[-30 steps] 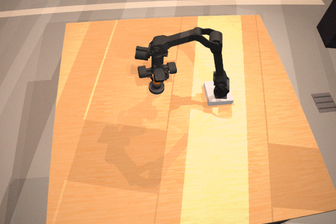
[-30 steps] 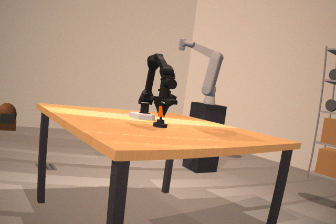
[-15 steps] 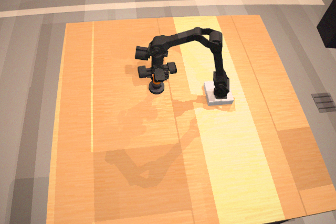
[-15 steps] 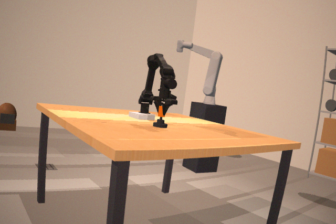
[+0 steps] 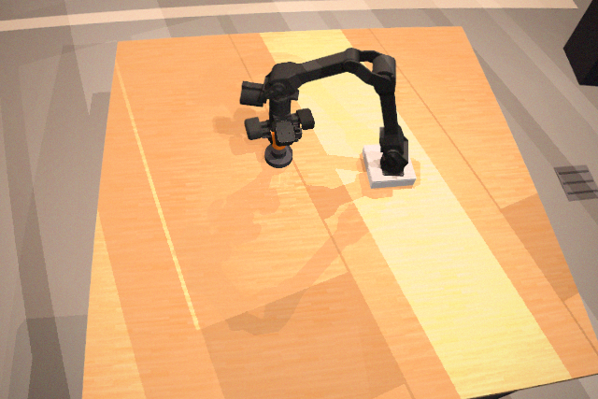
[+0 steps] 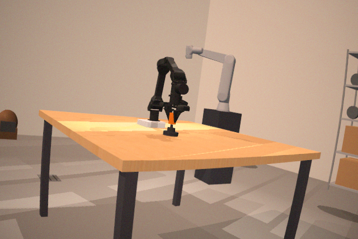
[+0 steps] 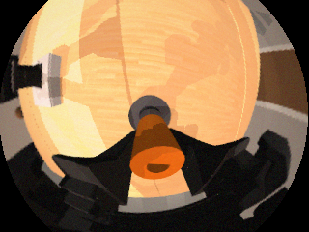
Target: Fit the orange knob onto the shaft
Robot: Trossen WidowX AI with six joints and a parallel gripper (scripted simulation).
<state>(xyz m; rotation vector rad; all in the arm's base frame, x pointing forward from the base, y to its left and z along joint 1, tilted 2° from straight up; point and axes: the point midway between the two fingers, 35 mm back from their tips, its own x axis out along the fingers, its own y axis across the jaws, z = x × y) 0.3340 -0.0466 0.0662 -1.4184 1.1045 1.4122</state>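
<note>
The orange knob is 20 mm above my gripper tip. Also, from my gripper tip: round pedestal 40 mm below.
</note>
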